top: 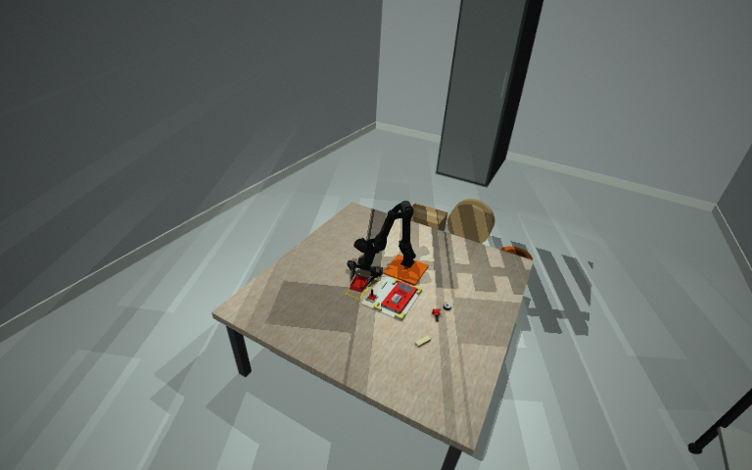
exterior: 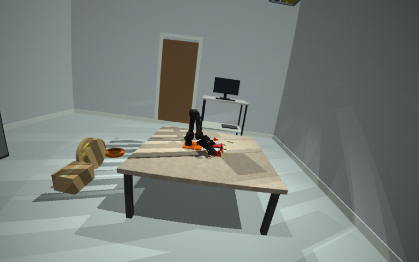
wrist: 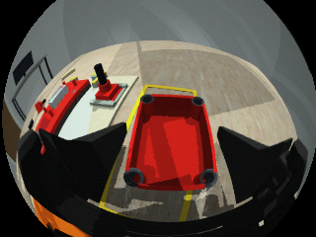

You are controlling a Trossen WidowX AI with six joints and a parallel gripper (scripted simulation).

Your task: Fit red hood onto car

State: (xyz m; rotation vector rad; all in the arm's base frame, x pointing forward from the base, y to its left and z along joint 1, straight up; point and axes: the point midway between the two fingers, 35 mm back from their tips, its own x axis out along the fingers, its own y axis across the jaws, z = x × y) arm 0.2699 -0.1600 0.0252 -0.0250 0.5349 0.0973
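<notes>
The red hood is 1 cm behind my gripper tip and 1 cm below it. From my gripper tip the other things lie so: tan block: 19 cm ahead, 44 cm to the left, 1 cm below.
</notes>
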